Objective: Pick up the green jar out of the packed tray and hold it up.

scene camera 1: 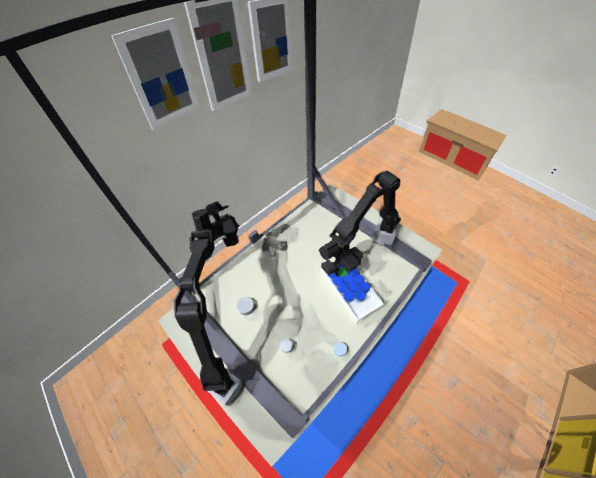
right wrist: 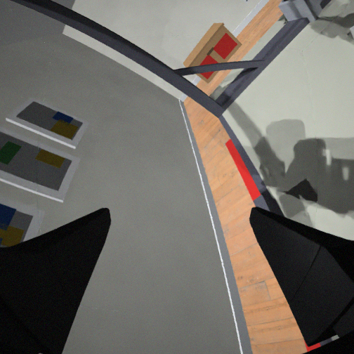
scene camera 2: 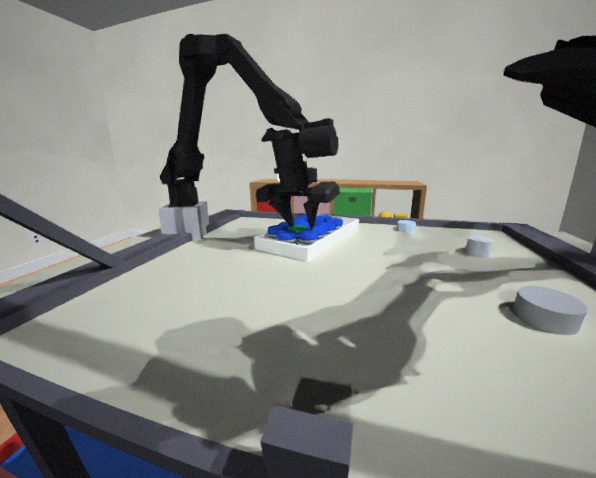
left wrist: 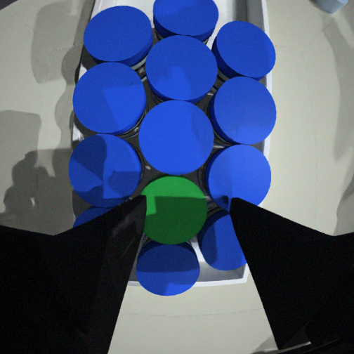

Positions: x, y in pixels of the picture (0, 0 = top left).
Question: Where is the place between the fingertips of my right gripper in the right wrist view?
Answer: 181, 215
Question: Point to a blue-lidded jar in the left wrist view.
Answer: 104, 170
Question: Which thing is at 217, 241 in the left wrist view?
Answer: A blue-lidded jar.
